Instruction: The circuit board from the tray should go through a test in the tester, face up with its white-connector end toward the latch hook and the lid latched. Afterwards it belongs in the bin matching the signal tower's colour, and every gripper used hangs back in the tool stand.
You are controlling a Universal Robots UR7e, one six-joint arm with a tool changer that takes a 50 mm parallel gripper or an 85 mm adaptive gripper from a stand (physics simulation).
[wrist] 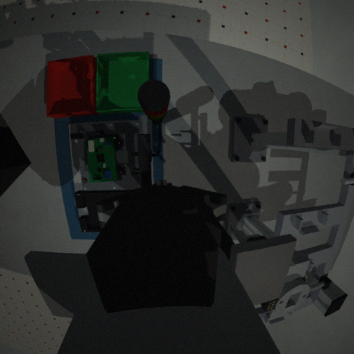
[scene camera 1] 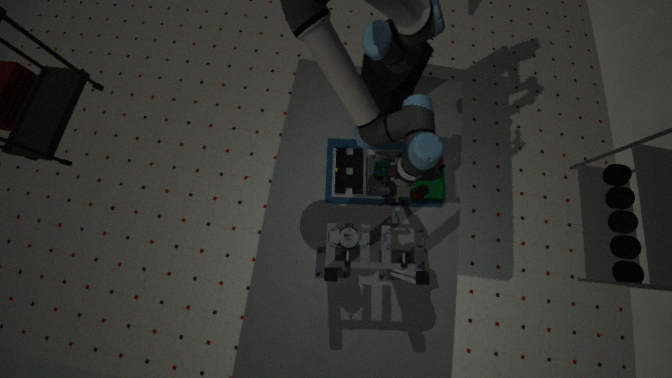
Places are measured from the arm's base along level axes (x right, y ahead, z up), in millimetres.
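Pixels of known places: arm's base, origin of the base link: (scene camera 1: 402, 53).
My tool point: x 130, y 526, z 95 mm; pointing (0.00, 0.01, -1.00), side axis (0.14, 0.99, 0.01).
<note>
For each thing: its top centre in the pictures, then the offset to it from my tool point. "spot": a spot on its surface instead.
- green circuit board, middle of its top: (scene camera 1: 386, 167) dx -48, dy -143, dz -360 mm
- black tray, surface spot: (scene camera 1: 349, 161) spot: dx +107, dy -219, dz -432 mm
The green circuit board (scene camera 1: 381, 169) (wrist: 104, 167) lies face up in a grey fixture (wrist: 127, 126), apparently the tester. Its white connector is at its upper left in the wrist view. A dark upright panel (wrist: 145, 160) beside it looks like the raised lid; the latch hook cannot be made out. My gripper (scene camera 1: 396, 200) (wrist: 163, 195) is open and empty, its fingers spread wide, above the blue base's edge near the stand. The tool stand (scene camera 1: 370, 266) (wrist: 312, 207) holds a round tool flange (scene camera 1: 349, 237). The signal tower (wrist: 154, 100) shows no clearly lit colour.
The black tray (scene camera 1: 349, 161) adjoins the fixture on the blue base (scene camera 1: 328, 172) (wrist: 65, 200). A red bin (wrist: 70, 85) and a green bin (scene camera 1: 436, 191) (wrist: 122, 82) adjoin its other side. The signal tower stands close to the green bin. A dark cart (scene camera 1: 47, 112) stands far left.
</note>
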